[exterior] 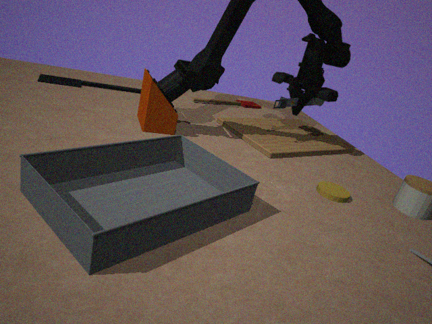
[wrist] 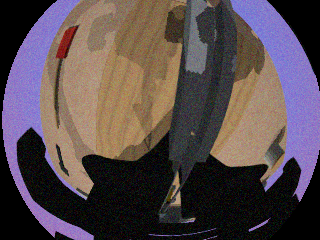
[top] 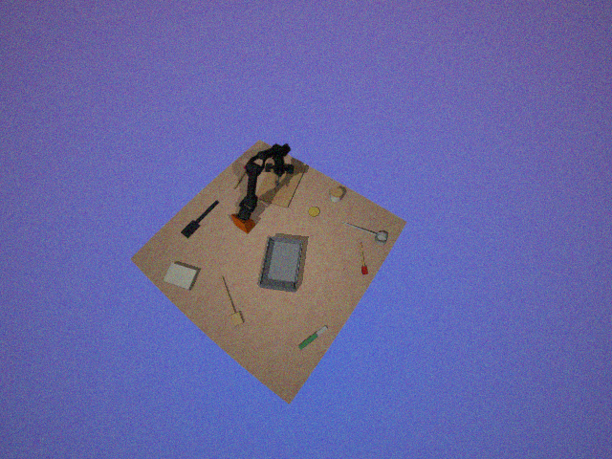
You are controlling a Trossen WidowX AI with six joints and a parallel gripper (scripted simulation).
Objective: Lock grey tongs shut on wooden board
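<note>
The wooden board is 6 cm below my gripper tip. Also, from my gripper tip: lidded jar (39 cm ahead, 8 cm to the left, 4 cm below); then yellow disc (32 cm ahead, 10 cm to the right, 6 cm below); then red-handled tool (28 cm behind, 4 cm to the right, 7 cm below).
</note>
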